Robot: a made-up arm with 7 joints.
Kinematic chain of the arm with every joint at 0, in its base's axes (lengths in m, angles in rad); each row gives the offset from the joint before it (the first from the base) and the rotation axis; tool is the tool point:
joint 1: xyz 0 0.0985 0 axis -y
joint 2: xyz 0 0.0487 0 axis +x
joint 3: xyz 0 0 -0.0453 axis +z
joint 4: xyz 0 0 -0.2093 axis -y
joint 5: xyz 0 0 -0.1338 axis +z
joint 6: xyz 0 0 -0.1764 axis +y
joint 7: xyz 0 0 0 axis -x
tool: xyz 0 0 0
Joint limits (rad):
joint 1: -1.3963..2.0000
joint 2: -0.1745..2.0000
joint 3: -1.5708..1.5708
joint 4: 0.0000..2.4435
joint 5: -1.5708..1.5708
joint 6: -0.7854..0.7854
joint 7: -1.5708..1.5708
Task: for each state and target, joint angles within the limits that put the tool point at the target. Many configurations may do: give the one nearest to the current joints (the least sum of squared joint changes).
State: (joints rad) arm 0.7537 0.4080 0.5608 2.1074 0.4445 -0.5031 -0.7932
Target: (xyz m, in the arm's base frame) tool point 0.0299 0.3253 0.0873
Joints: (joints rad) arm 0.8247 0.3019 1.1347 2.4416 0.4445 -0.5031 -0.7932
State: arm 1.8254 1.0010 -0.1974 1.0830 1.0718 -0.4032 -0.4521
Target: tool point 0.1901 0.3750 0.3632
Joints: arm 1.9154 0.8492 -0.2671 1.1887 1.0718 -0.4032 -0.4521
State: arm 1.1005 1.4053 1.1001 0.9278 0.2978 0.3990 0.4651
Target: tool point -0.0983 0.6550 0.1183
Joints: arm 1.1790 1.4682 1.2048 0.7033 0.2978 0.3990 0.4651
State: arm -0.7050 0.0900 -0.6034 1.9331 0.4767 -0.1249 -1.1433
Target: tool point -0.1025 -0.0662 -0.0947
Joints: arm -1.1642 0.2862 -1.3811 2.2243 0.4767 -0.1249 -1.1433
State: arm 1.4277 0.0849 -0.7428 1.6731 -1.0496 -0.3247 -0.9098
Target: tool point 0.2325 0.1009 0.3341
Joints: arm 1.7634 0.2805 -0.4164 1.5279 -1.0496 -0.3247 -0.9098
